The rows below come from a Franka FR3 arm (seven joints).
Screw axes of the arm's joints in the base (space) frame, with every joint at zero. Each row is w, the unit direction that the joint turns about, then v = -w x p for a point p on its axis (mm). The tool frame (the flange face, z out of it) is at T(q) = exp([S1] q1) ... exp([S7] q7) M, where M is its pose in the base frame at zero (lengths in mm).
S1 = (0, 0, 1, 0.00, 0.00, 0.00)
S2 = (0, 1, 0, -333.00, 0.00, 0.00)
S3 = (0, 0, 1, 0.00, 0.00, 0.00)
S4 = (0, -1, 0, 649.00, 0.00, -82.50)
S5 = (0, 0, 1, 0.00, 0.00, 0.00)
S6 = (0, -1, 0, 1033.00, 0.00, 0.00)
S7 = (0, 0, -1, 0.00, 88.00, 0.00)
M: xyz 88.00 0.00 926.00 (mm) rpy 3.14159 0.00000 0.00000 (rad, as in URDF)
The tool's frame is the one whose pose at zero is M.
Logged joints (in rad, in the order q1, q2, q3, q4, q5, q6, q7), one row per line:
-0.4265 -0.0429 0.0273 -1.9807 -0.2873 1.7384 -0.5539
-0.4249 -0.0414 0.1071 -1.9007 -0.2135 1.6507 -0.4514
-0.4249 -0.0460 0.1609 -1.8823 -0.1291 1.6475 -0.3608
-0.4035 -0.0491 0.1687 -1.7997 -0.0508 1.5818 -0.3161
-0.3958 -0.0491 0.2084 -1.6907 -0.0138 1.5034 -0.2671
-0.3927 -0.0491 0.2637 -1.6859 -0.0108 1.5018 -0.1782
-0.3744 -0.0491 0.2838 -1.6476 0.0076 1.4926 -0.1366
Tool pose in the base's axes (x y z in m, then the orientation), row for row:
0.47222 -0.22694 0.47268 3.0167 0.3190 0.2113
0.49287 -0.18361 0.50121 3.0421 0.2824 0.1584
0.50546 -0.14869 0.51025 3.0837 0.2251 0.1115
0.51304 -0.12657 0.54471 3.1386 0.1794 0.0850
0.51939 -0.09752 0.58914 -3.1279 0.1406 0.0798
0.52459 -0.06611 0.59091 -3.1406 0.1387 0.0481
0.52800 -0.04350 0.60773 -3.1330 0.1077 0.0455
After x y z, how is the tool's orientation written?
As angles about the fixed x, y, z axes (roll, pitch, yaw), in radians.
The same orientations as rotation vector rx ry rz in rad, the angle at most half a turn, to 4 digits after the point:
2.9312 0.3407 -0.4526
2.9817 0.2579 -0.4123
3.0475 0.1801 -0.3396
3.1156 0.1329 -0.2800
-3.1233 -0.1232 0.2208
3.1308 0.0752 -0.2175
-3.1301 -0.0705 0.1690

